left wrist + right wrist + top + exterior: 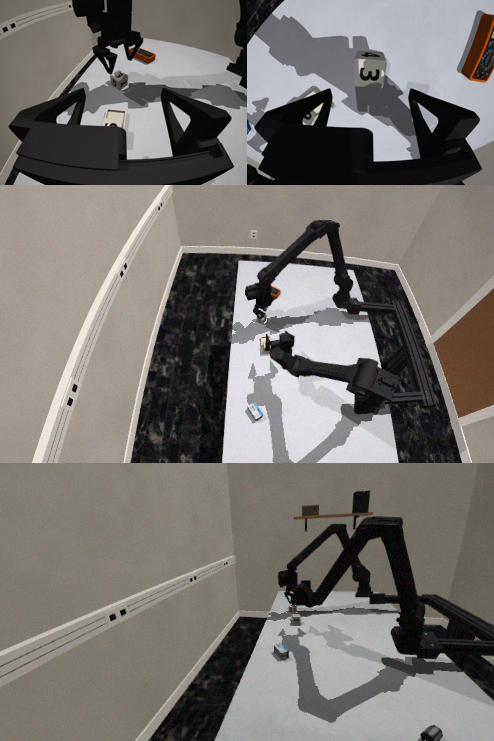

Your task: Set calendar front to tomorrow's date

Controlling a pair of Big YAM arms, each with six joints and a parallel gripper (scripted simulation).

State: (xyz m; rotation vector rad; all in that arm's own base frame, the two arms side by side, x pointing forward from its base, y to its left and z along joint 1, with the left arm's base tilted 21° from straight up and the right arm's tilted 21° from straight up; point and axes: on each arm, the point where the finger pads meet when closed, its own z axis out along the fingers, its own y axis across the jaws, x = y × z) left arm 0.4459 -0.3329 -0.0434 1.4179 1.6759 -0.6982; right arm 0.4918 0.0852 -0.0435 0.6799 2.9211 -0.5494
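The cream tray lies 20 mm behind my right hand, 160 mm to the left of it and 80 mm below it. Also, from my right hand: orange multimeter: 60 mm behind, 230 mm to the right, 70 mm below.
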